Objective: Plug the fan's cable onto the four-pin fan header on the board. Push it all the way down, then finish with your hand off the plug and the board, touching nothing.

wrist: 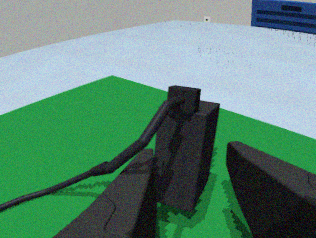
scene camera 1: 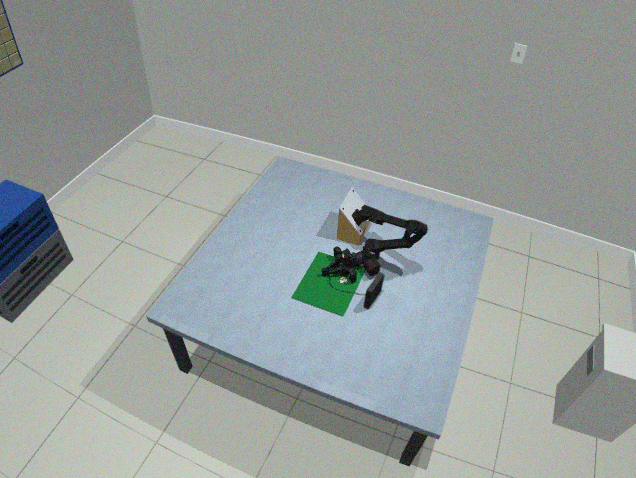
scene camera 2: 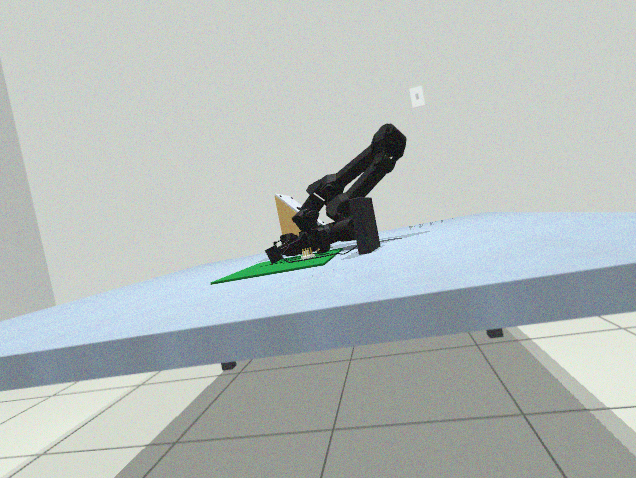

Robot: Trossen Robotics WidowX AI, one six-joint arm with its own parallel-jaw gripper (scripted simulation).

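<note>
My own gripper (scene camera 2: 277,251) is visible to me, and the wrist view gives me the gripper (wrist: 190,156) too. Then there is a green board (scene camera 1: 314,289). I can see the board (scene camera 2: 264,268) from another camera, and my wrist view also shows the board (wrist: 61,136).
</note>
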